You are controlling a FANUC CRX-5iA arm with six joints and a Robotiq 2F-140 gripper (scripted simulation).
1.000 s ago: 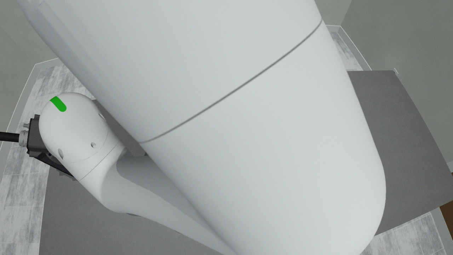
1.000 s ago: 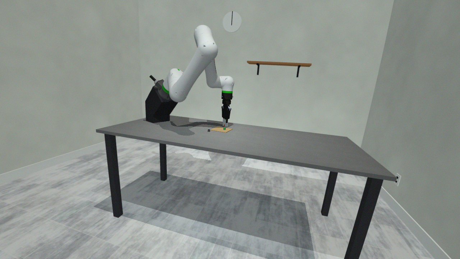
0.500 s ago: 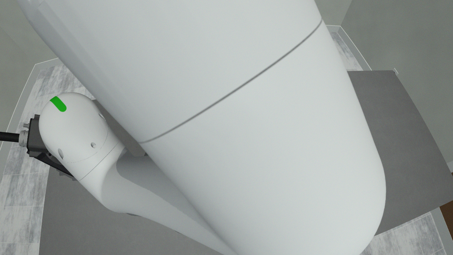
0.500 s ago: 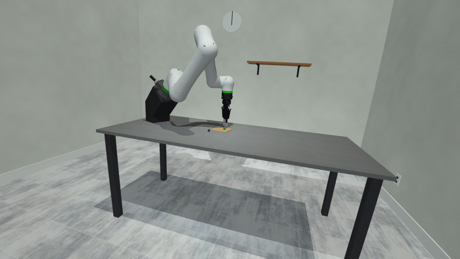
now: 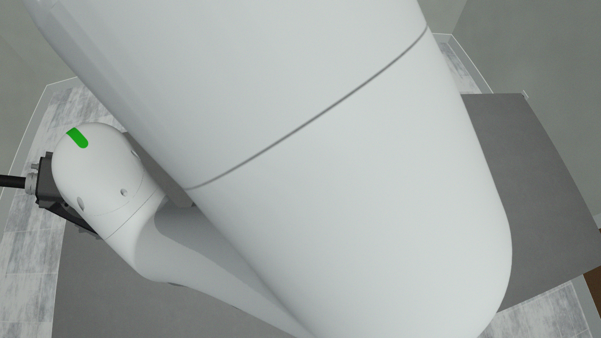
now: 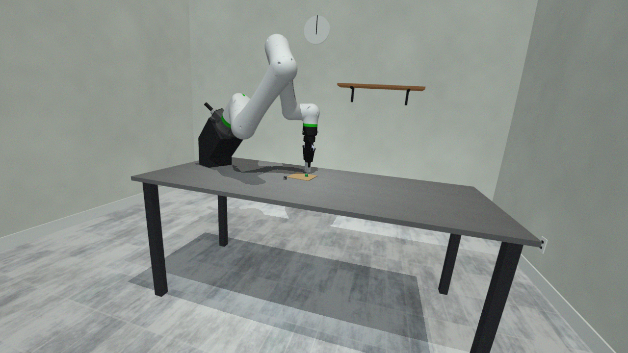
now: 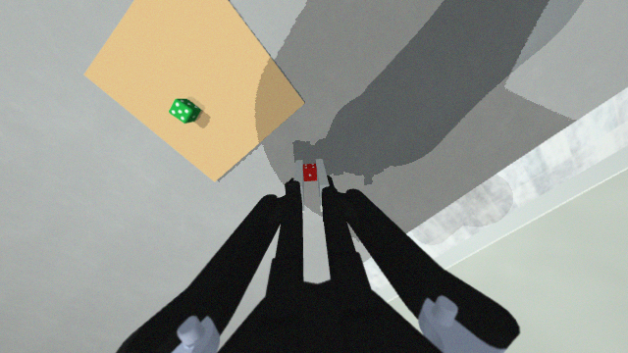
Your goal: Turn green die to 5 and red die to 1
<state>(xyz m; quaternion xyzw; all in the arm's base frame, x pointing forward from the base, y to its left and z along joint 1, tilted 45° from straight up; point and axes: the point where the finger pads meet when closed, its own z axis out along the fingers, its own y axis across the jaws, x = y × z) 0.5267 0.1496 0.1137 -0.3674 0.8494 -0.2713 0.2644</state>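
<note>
The tan mat lies 10 mm behind my hand, 130 mm to the right of it and 30 mm below it. The rest, counted from my hand: red die: 30 mm below; green die: 20 mm ahead, 140 mm to the right, 20 mm below; black die: 90 mm behind, 230 mm to the right, 30 mm below.
</note>
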